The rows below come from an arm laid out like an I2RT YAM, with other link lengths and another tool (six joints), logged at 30 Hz.
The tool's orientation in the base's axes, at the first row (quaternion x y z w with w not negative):
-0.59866 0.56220 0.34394 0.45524
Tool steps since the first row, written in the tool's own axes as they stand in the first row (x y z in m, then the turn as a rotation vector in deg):
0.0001 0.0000 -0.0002 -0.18 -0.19 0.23
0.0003 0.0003 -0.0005 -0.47 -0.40 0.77
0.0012 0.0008 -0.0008 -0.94 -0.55 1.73
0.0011 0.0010 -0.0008 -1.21 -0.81 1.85
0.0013 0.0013 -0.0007 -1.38 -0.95 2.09
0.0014 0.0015 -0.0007 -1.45 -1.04 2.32
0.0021 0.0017 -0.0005 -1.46 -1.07 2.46
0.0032 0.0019 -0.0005 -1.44 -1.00 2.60
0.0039 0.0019 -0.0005 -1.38 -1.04 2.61
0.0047 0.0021 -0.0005 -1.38 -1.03 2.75
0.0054 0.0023 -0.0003 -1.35 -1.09 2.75
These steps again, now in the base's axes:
0.0000 -0.0002 0.0000 0.19 0.27 0.12
-0.0003 -0.0006 -0.0002 0.41 0.87 0.23
-0.0007 -0.0011 -0.0010 0.59 1.92 0.35
-0.0009 -0.0011 -0.0009 0.83 2.12 0.60
-0.0012 -0.0011 -0.0012 0.96 2.40 0.70
-0.0014 -0.0011 -0.0013 1.07 2.64 0.69
-0.0015 -0.0011 -0.0020 1.11 2.77 0.66
-0.0015 -0.0015 -0.0031 1.06 2.89 0.58
-0.0014 -0.0018 -0.0037 1.11 2.88 0.53
-0.0015 -0.0021 -0.0045 1.11 3.01 0.48
-0.0016 -0.0021 -0.0052 1.17 3.00 0.46

